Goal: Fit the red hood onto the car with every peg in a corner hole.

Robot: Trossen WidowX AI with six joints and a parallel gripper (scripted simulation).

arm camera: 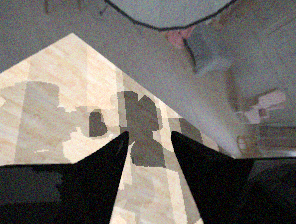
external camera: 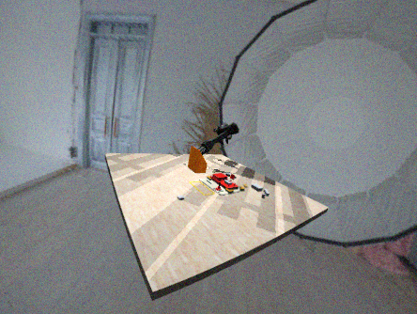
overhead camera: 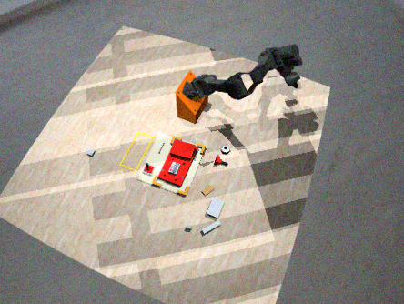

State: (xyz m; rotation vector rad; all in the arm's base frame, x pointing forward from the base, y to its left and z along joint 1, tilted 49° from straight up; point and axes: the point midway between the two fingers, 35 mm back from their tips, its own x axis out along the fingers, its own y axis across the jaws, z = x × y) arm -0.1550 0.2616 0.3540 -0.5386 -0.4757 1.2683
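Now: gripper tip 38 cm short of the red hood, 42 cm to the left of it and 15 cm above it. Also, from my gripper tip: wheel: 31 cm ahead, 24 cm to the right, 18 cm below; tan piece: 52 cm ahead, 26 cm to the right, 19 cm below; grey engine block: 48 cm ahead, 42 cm to the right, 17 cm below.
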